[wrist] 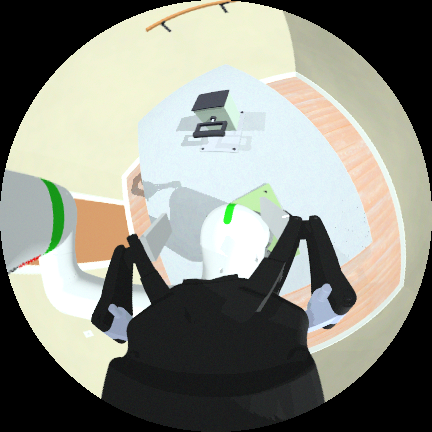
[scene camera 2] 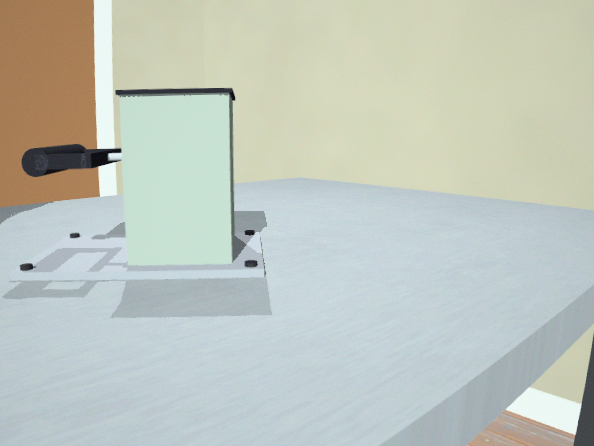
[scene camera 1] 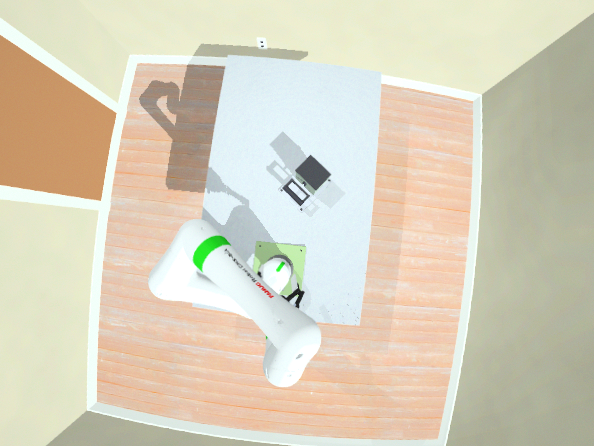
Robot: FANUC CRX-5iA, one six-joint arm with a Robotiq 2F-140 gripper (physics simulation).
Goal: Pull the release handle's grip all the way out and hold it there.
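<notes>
The release handle is a black rectangular loop grip on the side of a pale green box with a dark lid. In scene camera 2 a short stretch of white rod shows between grip and box. My gripper is open and empty, its two grey pads wide apart. It is well away from the grip, over the arm's base end of the table. In scene camera 1 part of its black linkage shows beside the arm, and its fingertips are hidden. The gripper does not show in scene camera 2.
The box stands on a thin pale plate with dark bolts at its corners, on the light grey table. The white arm folds over its green mounting plate at the table's near end. Walls surround the floor.
</notes>
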